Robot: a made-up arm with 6 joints. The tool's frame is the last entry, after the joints.
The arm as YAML. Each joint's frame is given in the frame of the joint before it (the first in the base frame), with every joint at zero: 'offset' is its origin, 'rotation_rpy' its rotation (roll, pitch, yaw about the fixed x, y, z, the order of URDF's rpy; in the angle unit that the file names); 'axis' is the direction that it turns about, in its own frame. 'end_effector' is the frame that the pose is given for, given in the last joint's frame.
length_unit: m
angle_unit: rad
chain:
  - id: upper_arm
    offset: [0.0, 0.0, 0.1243]
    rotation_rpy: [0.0, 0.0, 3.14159]
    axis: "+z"
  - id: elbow
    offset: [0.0, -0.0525, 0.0]
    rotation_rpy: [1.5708, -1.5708, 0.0]
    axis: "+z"
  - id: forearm
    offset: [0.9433, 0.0, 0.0]
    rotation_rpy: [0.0, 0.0, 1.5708]
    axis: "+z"
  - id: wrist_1
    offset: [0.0, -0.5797, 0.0]
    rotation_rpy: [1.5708, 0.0, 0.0]
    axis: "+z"
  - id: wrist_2
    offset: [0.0, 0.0, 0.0]
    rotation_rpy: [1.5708, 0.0, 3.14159]
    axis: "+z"
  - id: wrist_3
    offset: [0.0, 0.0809, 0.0]
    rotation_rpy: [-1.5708, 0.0, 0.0]
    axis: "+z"
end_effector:
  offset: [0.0, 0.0, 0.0]
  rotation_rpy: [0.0, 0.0, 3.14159]
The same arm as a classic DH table. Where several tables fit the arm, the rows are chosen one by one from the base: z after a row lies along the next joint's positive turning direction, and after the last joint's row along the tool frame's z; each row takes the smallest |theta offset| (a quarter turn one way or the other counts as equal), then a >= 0, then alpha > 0; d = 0 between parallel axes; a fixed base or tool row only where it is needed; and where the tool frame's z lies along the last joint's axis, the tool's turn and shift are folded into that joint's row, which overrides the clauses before.
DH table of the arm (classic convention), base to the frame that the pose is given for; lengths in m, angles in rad. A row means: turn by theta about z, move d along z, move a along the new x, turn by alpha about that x. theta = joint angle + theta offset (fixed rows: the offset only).
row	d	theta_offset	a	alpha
upper_arm	0.1243	0	0	-1.5708
elbow	0	-1.5708	0.9433	0
forearm	0.0525	1.5708	0	1.5708
wrist_1	0.5797	0	0	-1.5708
wrist_2	0	0	0	1.5708
wrist_3	0.0809	0	0	0

